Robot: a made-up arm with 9 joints. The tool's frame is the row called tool.
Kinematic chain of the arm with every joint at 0, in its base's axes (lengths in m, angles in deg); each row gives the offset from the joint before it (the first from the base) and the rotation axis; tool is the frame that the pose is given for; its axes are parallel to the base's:
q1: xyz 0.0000 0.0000 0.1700 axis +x
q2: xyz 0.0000 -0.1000 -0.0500 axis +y
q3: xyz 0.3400 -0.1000 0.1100 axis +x
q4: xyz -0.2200 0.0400 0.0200 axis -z
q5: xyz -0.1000 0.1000 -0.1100 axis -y
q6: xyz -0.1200 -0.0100 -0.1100 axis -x
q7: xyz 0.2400 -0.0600 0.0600 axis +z
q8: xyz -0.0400 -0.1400 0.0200 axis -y
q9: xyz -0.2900 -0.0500 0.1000 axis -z
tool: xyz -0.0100 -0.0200 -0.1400
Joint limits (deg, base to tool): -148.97..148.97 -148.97..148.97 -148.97..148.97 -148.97..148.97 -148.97..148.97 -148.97..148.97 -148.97..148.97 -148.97..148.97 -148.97..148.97
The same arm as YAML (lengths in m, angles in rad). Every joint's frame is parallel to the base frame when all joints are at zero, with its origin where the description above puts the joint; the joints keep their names.
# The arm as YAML. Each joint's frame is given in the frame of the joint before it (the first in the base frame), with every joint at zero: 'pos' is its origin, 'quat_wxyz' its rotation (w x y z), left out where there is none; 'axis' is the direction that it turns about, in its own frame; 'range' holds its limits. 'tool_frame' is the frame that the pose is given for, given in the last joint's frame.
length_unit: m
angle_unit: rad
joints:
  - joint: q1
    pos: [0.0, 0.0, 0.17]
    axis: "+x"
    range: [-2.6, 2.6]
  - joint: q2
    pos: [0.0, -0.1, -0.05]
    axis: "+y"
    range: [-2.6, 2.6]
  - joint: q3
    pos: [0.34, -0.1, 0.11]
    axis: "+x"
    range: [-2.6, 2.6]
  - joint: q4
    pos: [-0.22, 0.04, 0.02]
    axis: "-z"
    range: [-2.6, 2.6]
  - joint: q5
    pos: [-0.1, 0.1, -0.11]
    axis: "-y"
    range: [-2.6, 2.6]
  - joint: q6
    pos: [-0.12, -0.01, -0.11]
    axis: "-x"
    range: [-2.6, 2.6]
  - joint: q7
    pos: [0.24, -0.06, 0.06]
    axis: "+z"
    range: [-2.6, 2.6]
  - joint: q8
    pos: [-0.04, -0.14, 0.02]
    axis: "-y"
    range: [-2.6, 2.6]
  - joint: q9
    pos: [-0.29, -0.05, 0.1]
    axis: "-z"
    range: [-2.6, 2.6]
tool_frame:
  pos: [-0.01, -0.02, -0.14]

